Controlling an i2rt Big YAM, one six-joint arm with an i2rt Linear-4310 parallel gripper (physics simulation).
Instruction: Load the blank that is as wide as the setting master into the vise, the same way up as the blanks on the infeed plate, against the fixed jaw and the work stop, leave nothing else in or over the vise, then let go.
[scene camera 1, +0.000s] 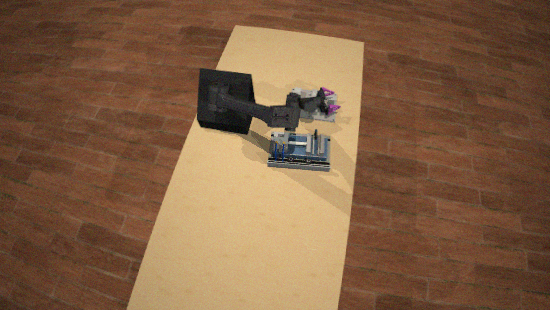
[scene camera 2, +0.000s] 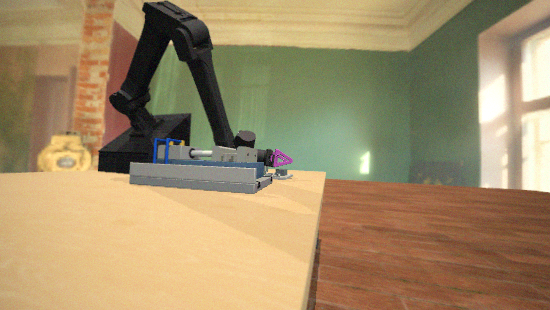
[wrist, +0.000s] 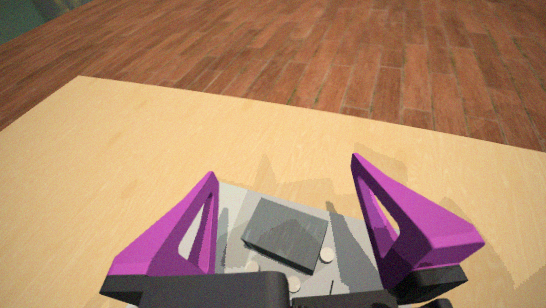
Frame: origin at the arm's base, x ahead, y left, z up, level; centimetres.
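Seen in the pictures: gripper, fingertip midpoint: (scene camera 1: 337, 99) (scene camera 2: 289, 161) (wrist: 281, 168); arm's base, origin of the base link: (scene camera 1: 221, 94) (scene camera 2: 148, 128).
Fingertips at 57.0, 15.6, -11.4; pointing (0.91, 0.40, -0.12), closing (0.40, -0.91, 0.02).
Offsets run from my fingertips to a thing's top centre, as dx, dy, dz. "spot": to the spot under its first point. Level surfaces: height alone.
My gripper (scene camera 1: 336, 100) (scene camera 2: 291, 159) (wrist: 281, 168) is open, its magenta fingers wide apart and low over the infeed plate {-12.4, -1.0, -5.8} (scene camera 1: 320, 119) (scene camera 2: 283, 176) (wrist: 232, 192). In the wrist view a dark grey rectangular blank {-3.0, -1.0, -3.3} (wrist: 286, 234) lies on the plate, turned slightly, between the two fingers and below their tips' line of sight; nothing is held. The arm hides much of the plate in scene camera 1. The vise {-15.3, -30.9, +3.3} (scene camera 1: 320, 156) (scene camera 2: 192, 174) has a blue bed, grey jaws and a silver rod. I cannot tell the setting master or the work stop apart from other parts.
Round pale pegs, one of them a peg {spot: -3.3, -4.3, -5.0} (wrist: 327, 255) at the blank's corner, stand on the plate. A blue wire-like frame {spot: -24.0, -35.8, +0.5} (scene camera 1: 280, 151) (scene camera 2: 161, 151) rises at the vise's base-side end. The black arm base (scene camera 1: 225, 102) (scene camera 2: 145, 142) stands on the table {dz -6.6} (scene camera 1: 250, 225) (scene camera 2: 150, 240) (wrist: 125, 135).
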